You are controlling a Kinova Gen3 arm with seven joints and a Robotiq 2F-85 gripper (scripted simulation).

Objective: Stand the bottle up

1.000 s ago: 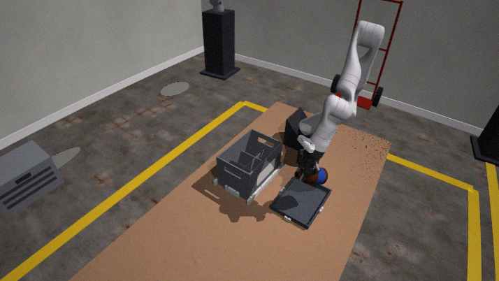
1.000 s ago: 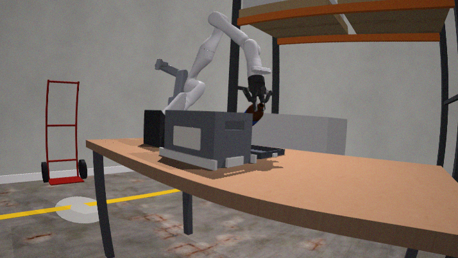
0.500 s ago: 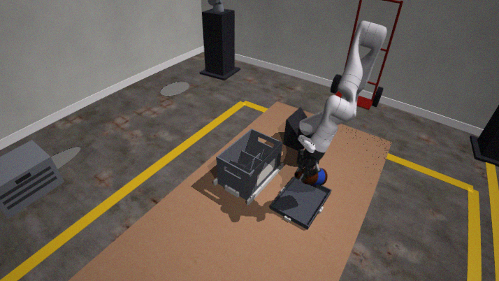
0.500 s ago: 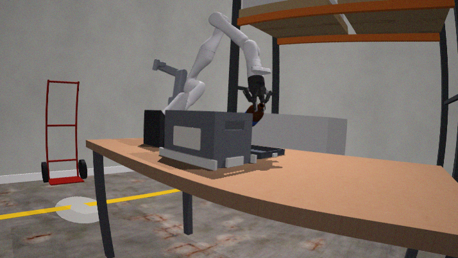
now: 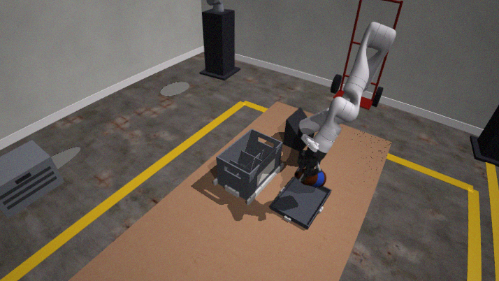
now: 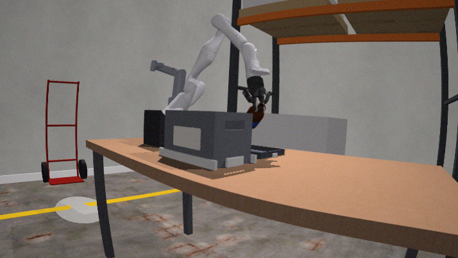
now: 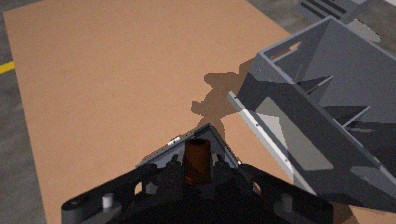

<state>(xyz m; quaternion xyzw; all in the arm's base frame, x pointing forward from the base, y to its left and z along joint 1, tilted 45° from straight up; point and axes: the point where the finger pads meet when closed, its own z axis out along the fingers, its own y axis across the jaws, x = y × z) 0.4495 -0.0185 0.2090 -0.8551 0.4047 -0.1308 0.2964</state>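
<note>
Now: the brown bottle 30 mm behind my hand, 30 mm to the left of it and 30 mm below it. The rest, counted from my hand: grey crate 70 mm behind, 270 mm to the right, 120 mm below; then dark tray 40 mm behind, 20 mm to the left, 190 mm below.
</note>
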